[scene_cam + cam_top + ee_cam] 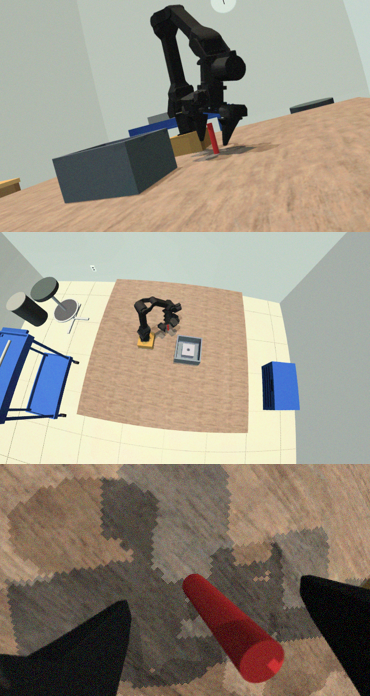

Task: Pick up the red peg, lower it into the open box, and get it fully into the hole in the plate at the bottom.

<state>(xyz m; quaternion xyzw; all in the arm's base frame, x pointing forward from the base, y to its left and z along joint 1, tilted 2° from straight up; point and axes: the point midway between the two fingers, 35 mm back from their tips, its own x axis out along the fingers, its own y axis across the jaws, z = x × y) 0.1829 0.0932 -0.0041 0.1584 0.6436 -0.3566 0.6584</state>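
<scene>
The red peg lies 1 cm above my gripper tip. From my gripper tip the other things lie so: grey box 15 cm ahead, 20 cm to the right; plate 15 cm ahead, 20 cm to the right, 2 cm above.
</scene>
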